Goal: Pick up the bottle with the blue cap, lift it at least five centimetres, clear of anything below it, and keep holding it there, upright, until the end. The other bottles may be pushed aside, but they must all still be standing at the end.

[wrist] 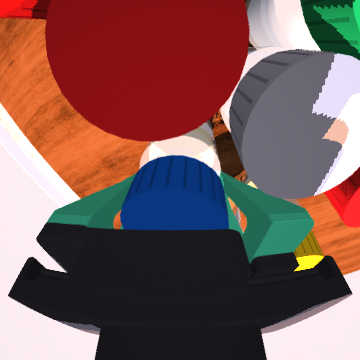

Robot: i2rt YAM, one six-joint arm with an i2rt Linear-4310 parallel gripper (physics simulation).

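Frame: origin at the arm's base, x right, y ahead, z up, level; centimetres.
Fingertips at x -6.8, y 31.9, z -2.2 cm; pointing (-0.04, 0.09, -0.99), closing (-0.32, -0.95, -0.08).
Note:
A point is followed by its place in that frame.
The bottle with the blue cap (175, 200) {x -3.8, y 30.6, z 3.2 cm} is at the lower middle of the wrist view, with its ribbed cap seen from above at a slant. Its pale shoulder shows just beyond the cap. My gripper (179, 177) {x -6.7, y 31.9, z -2.2 cm} is shut on this bottle, with one green finger on each side of it below the cap. The black gripper body hides the near edge of the cap. The bottle's base is hidden, so its height above the table cannot be told.
A large dark red cap (147, 65) is just beyond the blue one. A grey cap (280, 125) {x -1.6, y 26.5, z 3.2 cm} is close on the right. A green cap (335, 25), red caps (17, 9) (350, 205) {x -6.6, y 22.4, z 3.2 cm} and a yellow cap (310, 261) {x -13.3, y 23.1, z 3.2 cm} stand around on the wooden table top (65, 105) {x 1.4, y 41.8, z -7.3 cm}.

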